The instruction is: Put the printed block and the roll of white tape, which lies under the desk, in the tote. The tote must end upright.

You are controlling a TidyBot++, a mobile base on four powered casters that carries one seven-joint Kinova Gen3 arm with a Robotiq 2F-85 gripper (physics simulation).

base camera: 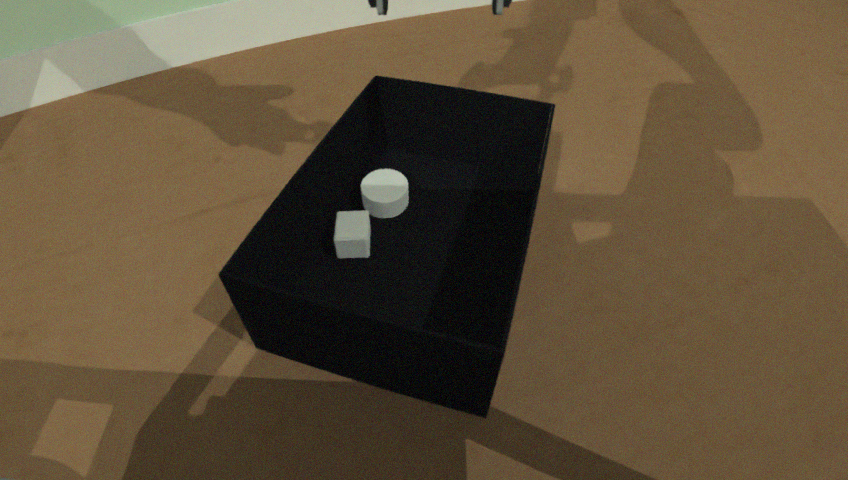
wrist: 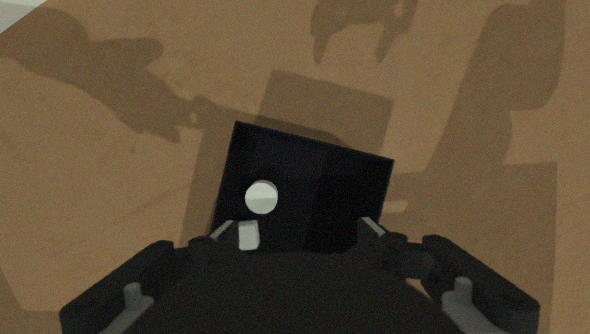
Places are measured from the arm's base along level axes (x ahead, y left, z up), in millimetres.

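Where they show: gripper, fingertip midpoint: point(base camera: 439, 11) point(wrist: 297, 232).
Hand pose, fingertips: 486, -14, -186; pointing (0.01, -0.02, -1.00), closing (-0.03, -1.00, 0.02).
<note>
Things, the pixels of their top centre, and the offset from my fingertips, as dx, dy, dz. Level surfaces: height alone.
- black tote at its top centre: point(base camera: 419, 170) point(wrist: 286, 258) -69, +15, -110
- tape at its top centre: point(base camera: 384, 182) point(wrist: 260, 198) -4, +53, -178
- pale printed block at its top centre: point(base camera: 351, 223) point(wrist: 245, 237) -65, +81, -178
- brown floor at its surface level: dz -210
The black tote point(base camera: 380, 350) point(wrist: 345, 200) stands upright on the brown floor, its open top facing up. The white roll of tape point(base camera: 385, 193) point(wrist: 261, 197) lies flat inside it, toward the left wall. The pale printed block point(base camera: 352, 234) point(wrist: 248, 235) is also inside, beside the roll and nearer the base camera. My gripper point(base camera: 440, 5) point(wrist: 297, 232) is open, with nothing between its fingers, and hangs above the tote. In the base camera view the fingertips show at the top edge. In the wrist view the gripper body hides the tote's near part.
A pale baseboard point(base camera: 238, 47) and green wall point(base camera: 53, 20) run across the upper left of the base camera view. Shadows of the arm and other shapes lie on the brown floor point(base camera: 119, 237) point(wrist: 100, 175) around the tote. The desk cannot be made out.
</note>
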